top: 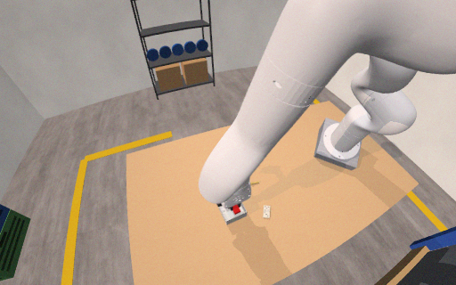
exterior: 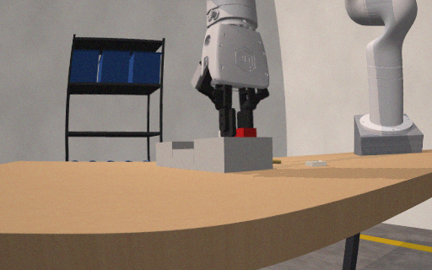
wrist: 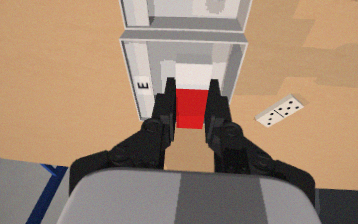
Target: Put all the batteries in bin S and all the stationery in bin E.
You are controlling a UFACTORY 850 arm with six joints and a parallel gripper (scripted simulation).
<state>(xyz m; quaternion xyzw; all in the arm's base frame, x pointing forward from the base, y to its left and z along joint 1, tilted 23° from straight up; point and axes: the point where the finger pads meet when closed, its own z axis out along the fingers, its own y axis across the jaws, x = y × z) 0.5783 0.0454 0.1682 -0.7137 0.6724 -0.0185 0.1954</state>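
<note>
Right now my hand is 8 cm to the left of the bin, 5 cm above it and 2 cm short of it. The rest, counted from my hand: black battery 8 cm to the right, 6 cm below, 2 cm ahead; eraser 2 cm below, 1 cm to the right; orange battery 8 cm to the right, 5 cm below, 1 cm behind.
</note>
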